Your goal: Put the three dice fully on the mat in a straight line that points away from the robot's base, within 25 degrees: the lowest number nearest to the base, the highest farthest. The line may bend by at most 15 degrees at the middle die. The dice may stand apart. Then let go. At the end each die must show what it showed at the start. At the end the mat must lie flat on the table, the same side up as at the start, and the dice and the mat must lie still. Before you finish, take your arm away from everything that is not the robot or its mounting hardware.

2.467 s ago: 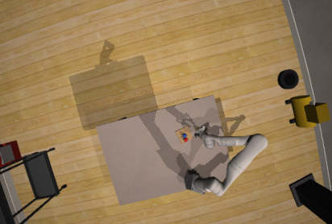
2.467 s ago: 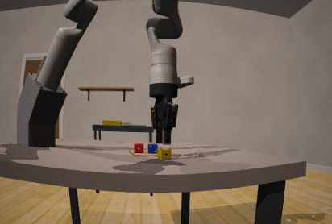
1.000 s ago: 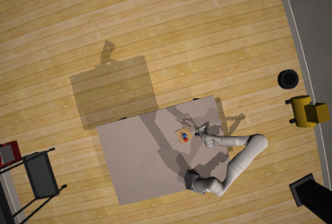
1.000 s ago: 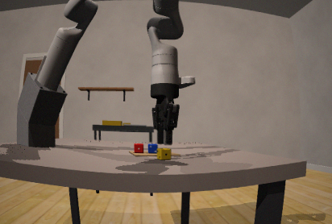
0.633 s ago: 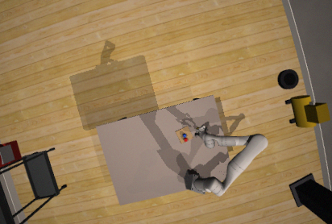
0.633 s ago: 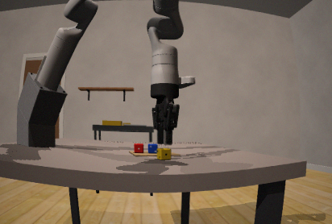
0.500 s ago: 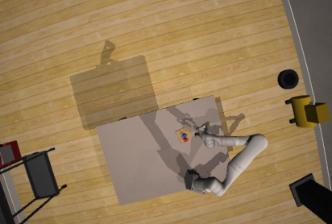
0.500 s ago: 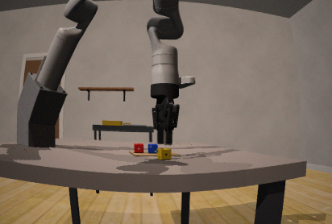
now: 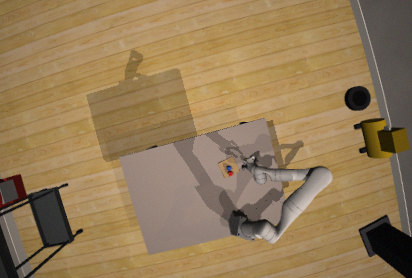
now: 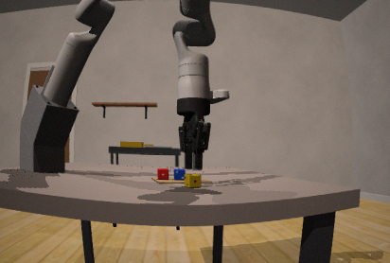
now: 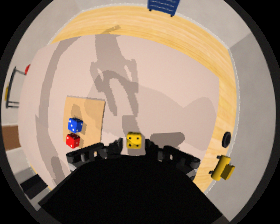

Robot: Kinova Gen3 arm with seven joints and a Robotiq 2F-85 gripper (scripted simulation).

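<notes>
My hand is 4 cm above the yellow die. From my hand the other things lie so: red die (16 cm to the left, 4 cm below, 4 cm behind); then tan mat (15 cm to the left, 6 cm below, 1 cm ahead); then blue die (15 cm to the left, 4 cm below).
</notes>
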